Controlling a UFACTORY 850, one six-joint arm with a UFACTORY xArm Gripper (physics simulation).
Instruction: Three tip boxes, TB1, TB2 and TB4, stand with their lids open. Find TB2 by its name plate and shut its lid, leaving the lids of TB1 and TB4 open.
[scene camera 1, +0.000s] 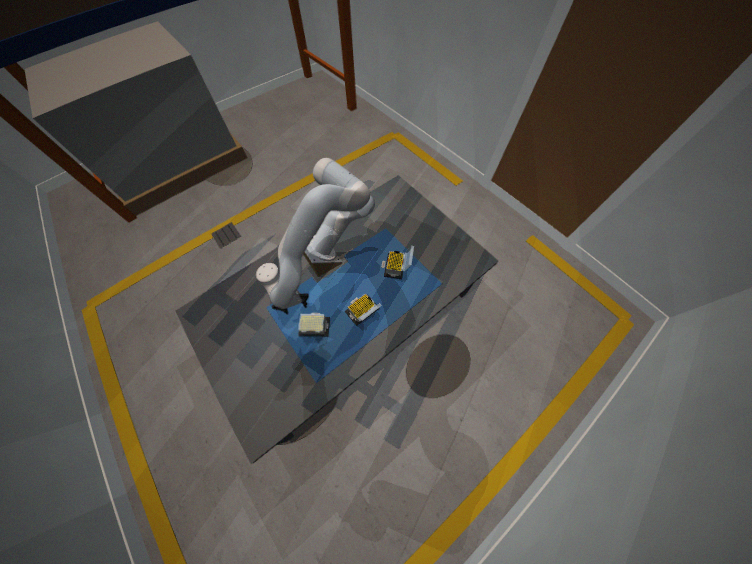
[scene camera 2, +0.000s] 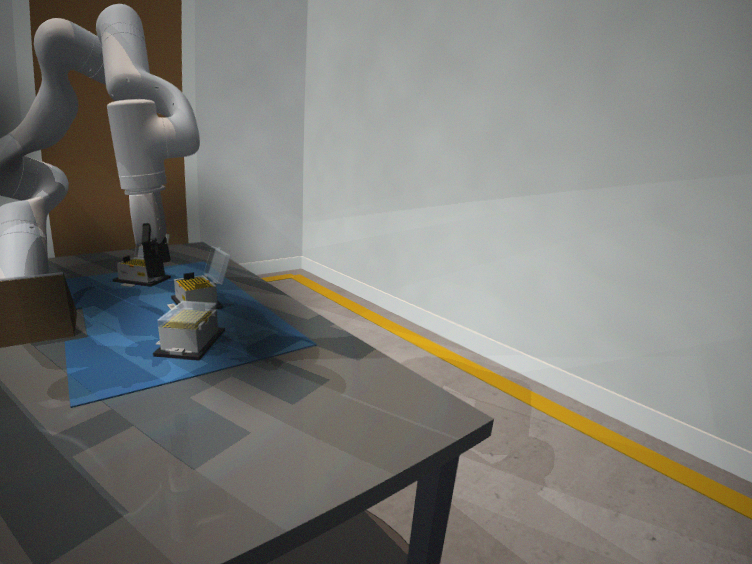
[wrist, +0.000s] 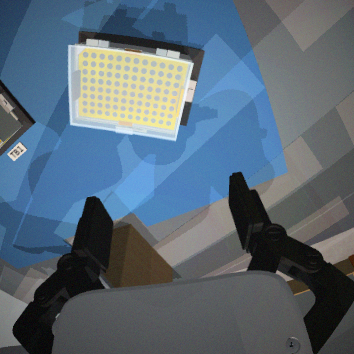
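One tip box (scene camera 1: 312, 324) (scene camera 2: 187, 333) (wrist: 130, 90) has its clear lid down over its pale yellow rack; I cannot read its plate. The middle box, TB1 (scene camera 1: 362, 307) (scene camera 2: 195, 291), has its lid (scene camera 2: 216, 265) standing open. Its name plate (wrist: 17, 151) reads TB1 in the wrist view. The third box (scene camera 1: 394, 262) (scene camera 2: 130, 270) has its lid (scene camera 1: 409, 259) open in scene camera 1; its plate is not legible. My gripper (scene camera 1: 291, 303) (scene camera 2: 160, 264) (wrist: 165, 198) is open and empty, beside and above the lid-down box, apart from it.
The boxes stand on a blue mat (scene camera 1: 321, 364) (scene camera 2: 109, 376) (wrist: 250, 125) on the grey table (scene camera 1: 242, 412) (scene camera 2: 303, 455). A brown block (scene camera 2: 36, 309) (wrist: 137, 257) is under the arm's base. A large slanted cabinet (scene camera 1: 133, 121) stands off the table.
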